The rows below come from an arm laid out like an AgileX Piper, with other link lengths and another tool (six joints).
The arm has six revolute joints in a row. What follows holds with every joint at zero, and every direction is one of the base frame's. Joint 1 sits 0.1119 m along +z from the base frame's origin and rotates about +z. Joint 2 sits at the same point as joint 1 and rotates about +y. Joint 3 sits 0.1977 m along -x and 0.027 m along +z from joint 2 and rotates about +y. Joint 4 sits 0.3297 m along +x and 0.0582 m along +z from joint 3 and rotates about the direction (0.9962, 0, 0.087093). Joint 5 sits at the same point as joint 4 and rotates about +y. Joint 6 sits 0.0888 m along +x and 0.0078 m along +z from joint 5 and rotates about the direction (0.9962, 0, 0.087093). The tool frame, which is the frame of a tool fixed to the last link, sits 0.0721 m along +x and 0.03 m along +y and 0.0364 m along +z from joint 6; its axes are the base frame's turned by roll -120.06, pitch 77.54 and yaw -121.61 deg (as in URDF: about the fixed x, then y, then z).
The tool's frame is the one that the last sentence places.
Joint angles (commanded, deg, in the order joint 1, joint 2, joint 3, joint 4, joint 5, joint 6), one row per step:
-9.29 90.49 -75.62 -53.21 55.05 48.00
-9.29 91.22 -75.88 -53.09 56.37 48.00
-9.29 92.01 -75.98 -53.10 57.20 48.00
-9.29 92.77 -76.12 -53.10 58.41 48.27
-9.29 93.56 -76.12 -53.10 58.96 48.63
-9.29 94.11 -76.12 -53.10 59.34 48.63
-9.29 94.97 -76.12 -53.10 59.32 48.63
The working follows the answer.
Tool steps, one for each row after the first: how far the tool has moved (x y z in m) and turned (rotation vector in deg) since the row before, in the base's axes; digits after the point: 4 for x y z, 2 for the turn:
-0.0017 -0.0020 -0.0055 0.14 1.26 -1.06
-0.0008 -0.0014 -0.0065 0.06 1.19 -0.65
-0.0018 -0.0019 -0.0061 0.11 1.16 -1.11
-0.0005 -0.0010 -0.0068 0.19 0.85 -0.65
-0.0004 -0.0006 -0.0048 0.06 0.78 -0.30
0.0008 -0.0001 -0.0071 0.14 0.84 0.02

Tool pose at each row, in the base's axes (x y z in m, rotation vector in deg; rounded; the steps above come from the unrounded poses):
0.4574 -0.1656 0.1956 35.53 143.10 -53.58
0.4557 -0.1676 0.1901 36.56 144.19 -54.48
0.4549 -0.1689 0.1835 37.05 145.21 -55.29
0.4531 -0.1709 0.1774 38.19 146.19 -56.18
0.4526 -0.1719 0.1706 38.84 147.00 -56.65
0.4521 -0.1725 0.1658 39.00 147.68 -57.13
0.4529 -0.1726 0.1587 38.74 148.49 -57.45

